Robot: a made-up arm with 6 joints.
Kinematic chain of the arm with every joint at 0, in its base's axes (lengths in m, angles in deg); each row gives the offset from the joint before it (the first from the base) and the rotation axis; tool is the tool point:
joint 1: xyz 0 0 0.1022 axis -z
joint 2: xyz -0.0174 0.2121 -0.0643 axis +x
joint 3: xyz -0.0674 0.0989 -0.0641 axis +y
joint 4: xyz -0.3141 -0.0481 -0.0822 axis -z
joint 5: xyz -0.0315 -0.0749 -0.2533 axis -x
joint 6: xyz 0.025 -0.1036 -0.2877 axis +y
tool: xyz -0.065 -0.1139 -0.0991
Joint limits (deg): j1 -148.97..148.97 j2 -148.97..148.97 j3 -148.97..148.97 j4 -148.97..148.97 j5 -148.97..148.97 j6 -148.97..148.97
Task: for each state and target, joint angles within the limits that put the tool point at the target. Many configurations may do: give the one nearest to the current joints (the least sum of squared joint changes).
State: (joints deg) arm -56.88 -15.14 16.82 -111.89 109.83 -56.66
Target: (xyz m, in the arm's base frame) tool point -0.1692 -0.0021 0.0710
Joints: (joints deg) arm -58.42 -25.58 20.31 -65.43 120.58 -38.02
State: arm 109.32 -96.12 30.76 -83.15 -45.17 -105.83
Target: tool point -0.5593 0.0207 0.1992
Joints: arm 82.67 -109.94 -8.34 -74.89 -18.52 -111.26
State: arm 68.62 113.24 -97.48 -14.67 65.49 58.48
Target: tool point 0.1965 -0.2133 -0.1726
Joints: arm 85.17 98.42 -102.56 -71.76 52.71 58.65
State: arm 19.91 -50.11 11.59 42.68 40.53 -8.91
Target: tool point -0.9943 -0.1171 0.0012
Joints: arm -2.91 -53.77 24.76 60.83 33.25 -10.63
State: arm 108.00 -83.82 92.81 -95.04 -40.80 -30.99
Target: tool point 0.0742 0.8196 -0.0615
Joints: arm 99.62 -82.56 67.74 -95.75 -7.01 -30.53
